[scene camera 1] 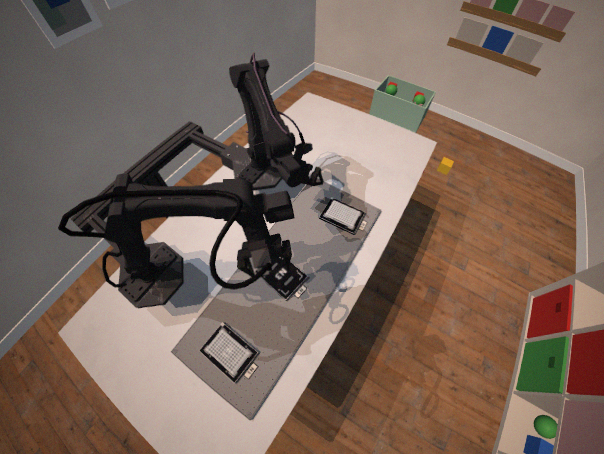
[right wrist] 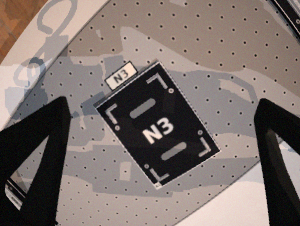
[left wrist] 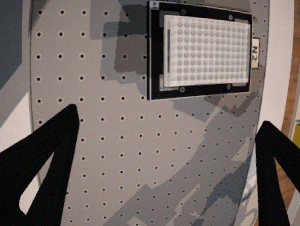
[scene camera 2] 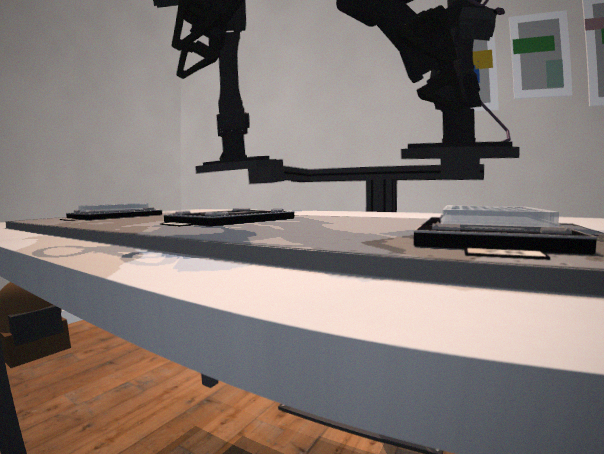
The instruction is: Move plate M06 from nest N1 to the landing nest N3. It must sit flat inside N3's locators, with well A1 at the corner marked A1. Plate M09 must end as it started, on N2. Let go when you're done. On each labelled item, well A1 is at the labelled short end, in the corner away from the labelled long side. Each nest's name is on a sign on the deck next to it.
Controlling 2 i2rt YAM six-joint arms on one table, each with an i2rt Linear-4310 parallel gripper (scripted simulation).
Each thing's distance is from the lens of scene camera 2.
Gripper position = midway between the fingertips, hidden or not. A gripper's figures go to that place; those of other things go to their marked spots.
my left gripper (scene camera 2: 456, 87): 0.48 m
my right gripper (scene camera 2: 177, 64): 0.58 m
